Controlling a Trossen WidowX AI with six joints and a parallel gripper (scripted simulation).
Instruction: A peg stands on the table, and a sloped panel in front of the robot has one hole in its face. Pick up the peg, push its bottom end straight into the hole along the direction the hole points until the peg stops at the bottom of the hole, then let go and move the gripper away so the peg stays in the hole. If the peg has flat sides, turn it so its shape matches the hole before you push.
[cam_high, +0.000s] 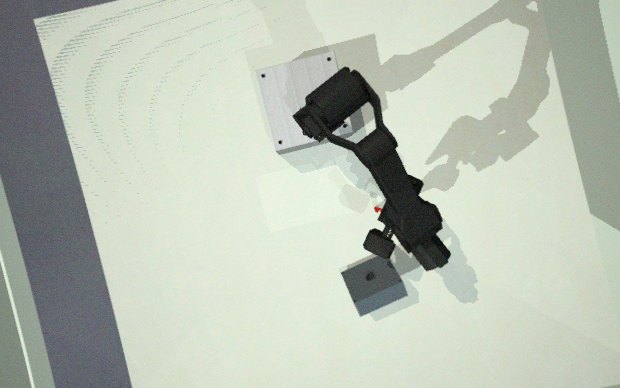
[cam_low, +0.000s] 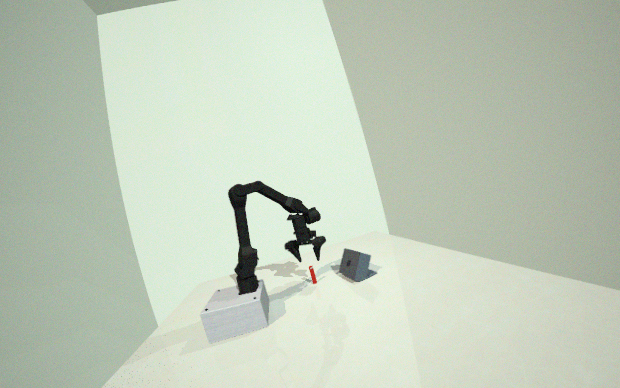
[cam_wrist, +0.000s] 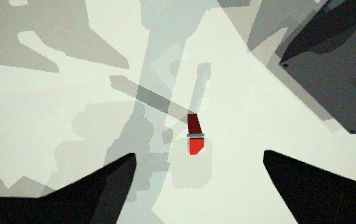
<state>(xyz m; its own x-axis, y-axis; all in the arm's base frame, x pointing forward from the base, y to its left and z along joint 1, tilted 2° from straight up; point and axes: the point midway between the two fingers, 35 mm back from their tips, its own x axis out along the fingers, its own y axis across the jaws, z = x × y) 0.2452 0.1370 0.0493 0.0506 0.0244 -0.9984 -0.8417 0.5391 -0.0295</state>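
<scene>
Right now my gripper tip is 5 cm above the peg. The rest, counted from my gripper tip: panel 18 cm ahead, 5 cm to the right, 5 cm below.
</scene>
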